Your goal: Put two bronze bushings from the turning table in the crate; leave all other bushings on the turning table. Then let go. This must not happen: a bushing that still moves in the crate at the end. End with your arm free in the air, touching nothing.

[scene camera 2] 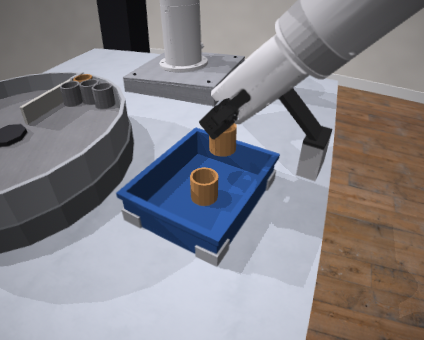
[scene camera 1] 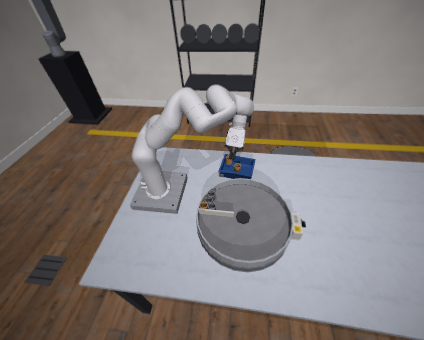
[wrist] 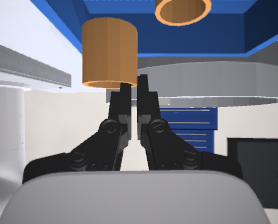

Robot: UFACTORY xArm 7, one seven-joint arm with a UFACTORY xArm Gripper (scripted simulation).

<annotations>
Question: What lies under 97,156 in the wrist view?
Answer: My gripper.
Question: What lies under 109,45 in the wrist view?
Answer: A bronze bushing.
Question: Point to a turning table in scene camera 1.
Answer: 259,229
</annotations>
